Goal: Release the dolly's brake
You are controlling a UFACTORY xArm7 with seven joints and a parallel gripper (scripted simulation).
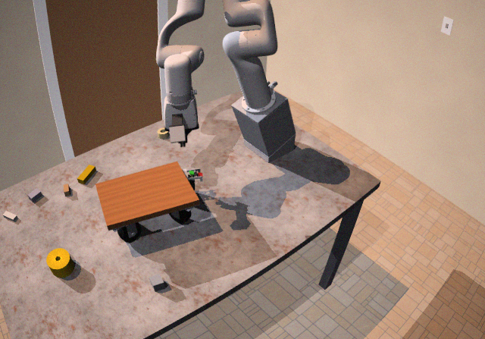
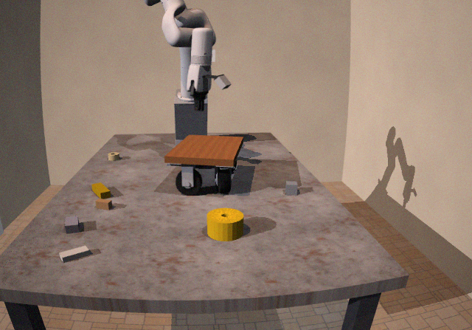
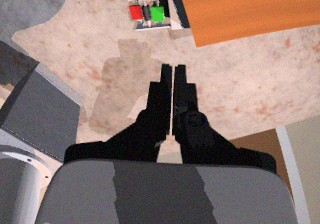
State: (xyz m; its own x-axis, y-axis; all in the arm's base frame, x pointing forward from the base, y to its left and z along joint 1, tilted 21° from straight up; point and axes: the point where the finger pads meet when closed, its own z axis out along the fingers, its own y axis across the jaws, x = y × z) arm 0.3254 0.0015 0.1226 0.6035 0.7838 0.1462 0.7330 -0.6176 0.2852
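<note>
Now: the brake pedal 150 mm below my hand, 30 mm behind it and 20 mm to the left of it. Round my hand: grey cube 320 mm ahead, 240 mm to the left, 220 mm below; orange block 350 mm ahead, 320 mm to the right, 220 mm below; ring 350 mm to the right, 220 mm below, 150 mm behind.
</note>
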